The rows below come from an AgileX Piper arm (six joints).
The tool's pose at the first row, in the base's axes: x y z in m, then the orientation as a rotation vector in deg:
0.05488, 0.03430, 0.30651, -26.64, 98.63, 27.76
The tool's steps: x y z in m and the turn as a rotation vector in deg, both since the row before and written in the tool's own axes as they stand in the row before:
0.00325, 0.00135, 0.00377, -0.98, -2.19, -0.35
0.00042, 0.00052, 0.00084, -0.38, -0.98, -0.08
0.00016, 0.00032, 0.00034, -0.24, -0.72, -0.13
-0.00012, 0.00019, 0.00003, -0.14, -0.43, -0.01
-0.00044, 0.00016, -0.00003, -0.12, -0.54, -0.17
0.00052, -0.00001, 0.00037, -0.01, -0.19, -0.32
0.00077, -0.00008, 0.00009, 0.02, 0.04, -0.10
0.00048, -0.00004, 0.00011, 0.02, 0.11, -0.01
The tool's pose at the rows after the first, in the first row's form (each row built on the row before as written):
0.05657, 0.03736, 0.30272, -26.95, 96.25, 28.71
0.05689, 0.03825, 0.30222, -26.98, 95.22, 29.13
0.05696, 0.03870, 0.30204, -27.03, 94.45, 29.35
0.05689, 0.03887, 0.30217, -27.00, 94.01, 29.53
0.05683, 0.03899, 0.30262, -27.05, 93.42, 29.59
0.05707, 0.03919, 0.30207, -27.25, 93.14, 29.39
0.05710, 0.03917, 0.30129, -27.33, 93.15, 29.29
0.05716, 0.03920, 0.30080, -27.36, 93.26, 29.25

